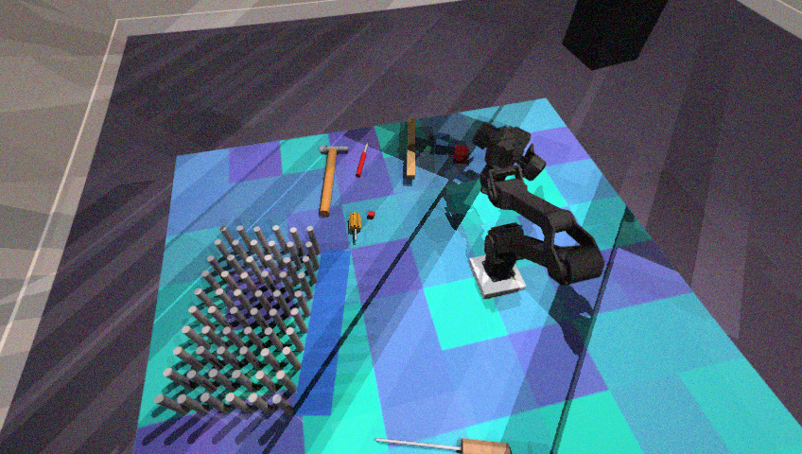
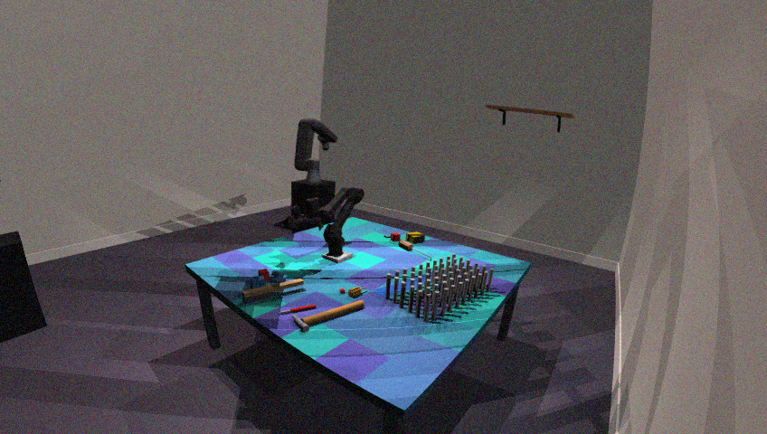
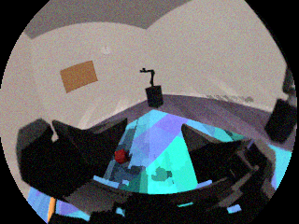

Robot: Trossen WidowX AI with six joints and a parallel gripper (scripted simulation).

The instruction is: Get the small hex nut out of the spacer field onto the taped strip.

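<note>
Right now the hook tool is 47 cm ahead of my gripper tip, 57 cm to the left of it and 19 cm below it. The rest, counted from my gripper tip: blue cube: 11 cm ahead, 22 cm to the right, 18 cm below; then yellow screwdriver: 47 cm ahead, 19 cm below; then red screwdriver: 36 cm ahead, 28 cm to the right, 20 cm below.
</note>
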